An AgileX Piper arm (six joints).
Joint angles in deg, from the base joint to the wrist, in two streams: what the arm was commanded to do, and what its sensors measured. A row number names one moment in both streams.
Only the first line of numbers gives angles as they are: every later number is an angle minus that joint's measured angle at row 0.
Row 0, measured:
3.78 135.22 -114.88 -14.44 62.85 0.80
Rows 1 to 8, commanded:
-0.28 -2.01 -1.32 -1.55 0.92 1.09
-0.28 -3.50 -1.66 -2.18 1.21 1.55
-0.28 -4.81 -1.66 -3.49 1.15 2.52
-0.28 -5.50 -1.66 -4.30 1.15 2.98
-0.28 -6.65 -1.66 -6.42 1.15 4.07
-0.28 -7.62 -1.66 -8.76 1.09 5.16
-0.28 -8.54 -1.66 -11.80 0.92 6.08
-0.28 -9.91 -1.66 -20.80 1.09 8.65
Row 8, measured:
0.00 -8.60 -1.49 -14.04 0.98 6.71
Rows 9 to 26, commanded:
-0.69 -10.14 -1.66 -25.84 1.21 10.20
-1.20 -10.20 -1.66 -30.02 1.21 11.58
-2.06 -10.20 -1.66 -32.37 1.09 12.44
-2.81 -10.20 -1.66 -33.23 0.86 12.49
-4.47 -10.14 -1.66 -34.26 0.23 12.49
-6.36 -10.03 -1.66 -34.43 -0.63 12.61
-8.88 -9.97 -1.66 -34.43 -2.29 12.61
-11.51 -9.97 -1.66 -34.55 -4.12 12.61
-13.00 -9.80 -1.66 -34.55 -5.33 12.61
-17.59 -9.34 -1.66 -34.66 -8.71 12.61
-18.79 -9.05 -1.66 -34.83 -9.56 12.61
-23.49 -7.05 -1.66 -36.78 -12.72 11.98
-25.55 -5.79 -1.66 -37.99 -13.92 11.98
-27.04 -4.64 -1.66 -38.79 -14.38 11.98
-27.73 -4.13 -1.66 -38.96 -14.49 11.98
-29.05 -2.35 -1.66 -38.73 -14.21 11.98
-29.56 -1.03 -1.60 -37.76 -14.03 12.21
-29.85 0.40 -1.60 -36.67 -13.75 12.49
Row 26, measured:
-29.39 -1.26 -1.49 -37.53 -13.69 12.09
